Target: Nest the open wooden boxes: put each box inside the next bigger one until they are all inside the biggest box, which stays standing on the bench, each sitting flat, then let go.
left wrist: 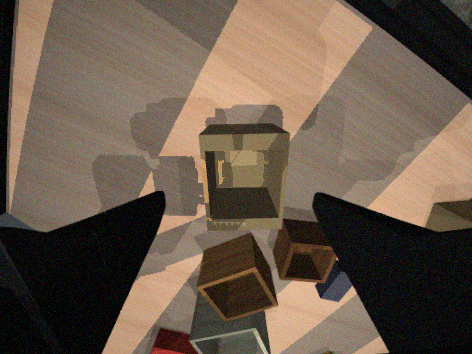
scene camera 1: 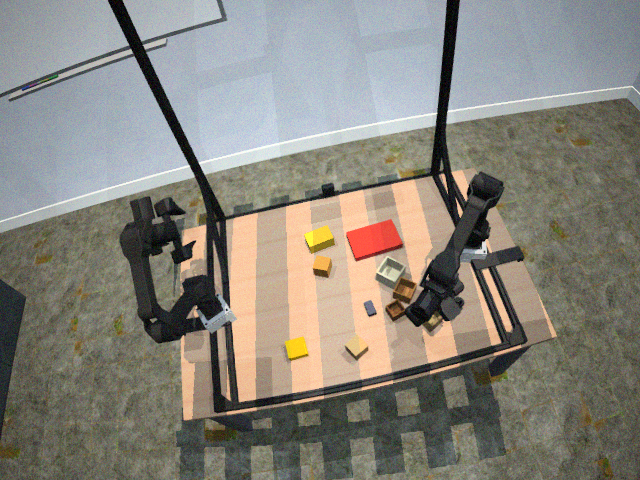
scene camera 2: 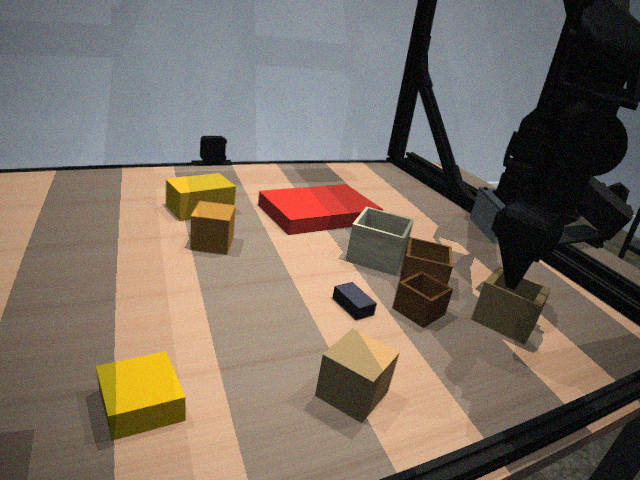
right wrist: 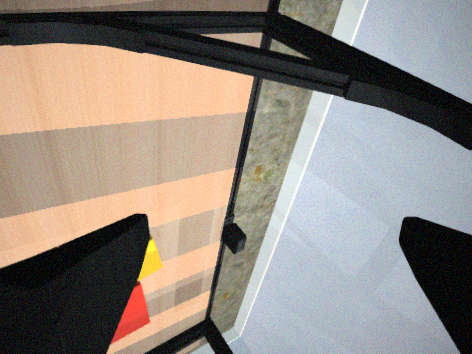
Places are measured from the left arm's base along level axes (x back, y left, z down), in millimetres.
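Pixels of known places: left gripper, between the fingertips: (left wrist: pixel 240 199) (scene camera 2: pixel 522 273); right gripper, between the fingertips: (scene camera 1: pixel 190 227) (right wrist: pixel 275 228); left arm's base, origin of its link: (scene camera 1: pixel 472 240); right arm's base, origin of its link: (scene camera 1: pixel 212 309).
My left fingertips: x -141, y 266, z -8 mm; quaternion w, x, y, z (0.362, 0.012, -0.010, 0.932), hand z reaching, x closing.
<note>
For each thing: its middle in the pictures, then the offset to it from my left fingertips.
- grey-green box, middle of its body: (scene camera 2: pixel 380 240) (left wrist: pixel 232 324) (scene camera 1: pixel 390 272) dx -133, dy -145, dz +41 mm
- smaller dark brown box, middle of its body: (left wrist: pixel 302 249) (scene camera 2: pixel 422 298) (scene camera 1: pixel 395 310) dx -110, dy -17, dz +51 mm
- olive box, middle of its body: (left wrist: pixel 242 172) (scene camera 2: pixel 511 304) (scene camera 1: pixel 429 316) dx -2, dy +3, dz +43 mm
- navy block, middle of its body: (scene camera 2: pixel 354 300) (left wrist: pixel 336 281) (scene camera 1: pixel 370 308) dx -192, dy -22, dz +61 mm
- red slab, middle of its body: (scene camera 2: pixel 320 207) (right wrist: pixel 117 313) (scene camera 1: pixel 374 239) dx -197, dy -283, dz +58 mm
- orange block, middle of its body: (scene camera 2: pixel 213 227) (scene camera 1: pixel 322 266) dx -364, dy -157, dz +45 mm
- tan block, middle of its body: (scene camera 2: pixel 356 374) (scene camera 1: pixel 356 347) dx -221, dy +119, dz +45 mm
Four open boxes stand upright and apart from nesting. The grey-green box (scene camera 1: pixel 388 279) (scene camera 2: pixel 373 250) (left wrist: pixel 204 316) is beside the brown box (scene camera 1: pixel 403 297) (scene camera 2: pixel 415 266) (left wrist: pixel 227 260). The smaller dark brown box (scene camera 1: pixel 395 313) (scene camera 2: pixel 419 307) (left wrist: pixel 300 232) is near the brown one. The olive box (scene camera 1: pixel 432 325) (scene camera 2: pixel 506 312) (left wrist: pixel 245 128) stands to their right in scene camera 2, partly hidden by the left arm in scene camera 1. My left gripper (scene camera 2: pixel 511 283) (left wrist: pixel 240 199) is open and empty, fingers spread wide over the olive box. My right gripper (scene camera 1: pixel 189 227) (right wrist: pixel 275 228) is open and empty, away from the boxes.
A navy block (scene camera 1: pixel 370 308) (scene camera 2: pixel 354 299) (left wrist: pixel 334 287) lies beside the dark brown box. A red slab (scene camera 1: pixel 374 239) (scene camera 2: pixel 315 206), yellow blocks (scene camera 1: pixel 319 239) (scene camera 1: pixel 296 348), an orange block (scene camera 1: pixel 322 266) and a tan block (scene camera 1: pixel 356 346) (scene camera 2: pixel 356 372) are on the bench. Black rails frame it.
</note>
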